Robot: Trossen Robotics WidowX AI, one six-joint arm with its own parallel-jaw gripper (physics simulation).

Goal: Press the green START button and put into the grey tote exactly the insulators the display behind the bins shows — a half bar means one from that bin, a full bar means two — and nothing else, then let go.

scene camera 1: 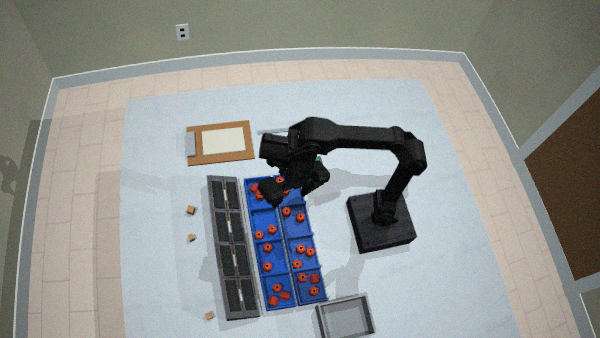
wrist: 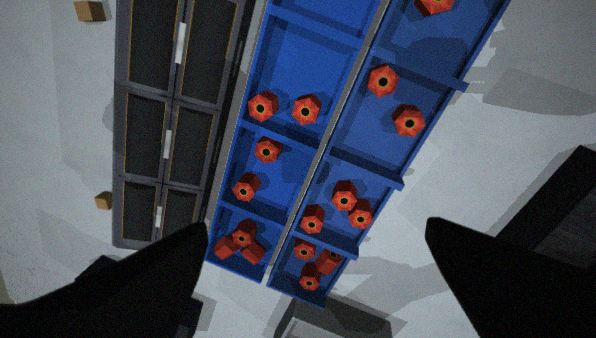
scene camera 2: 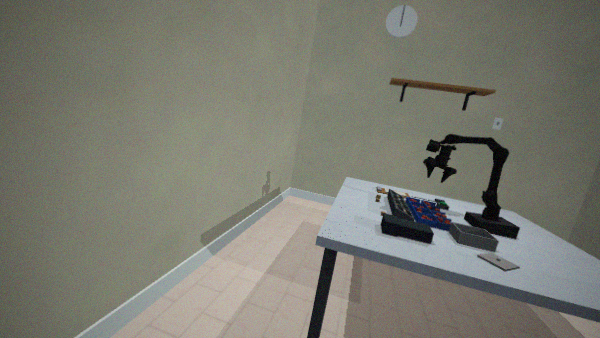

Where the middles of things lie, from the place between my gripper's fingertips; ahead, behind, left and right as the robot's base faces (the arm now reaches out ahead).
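Labels:
My gripper is 18 cm above the grey tote [scene camera 1: 356,309], and it is also 14 cm beyond the tote and 33 cm to the right of it.

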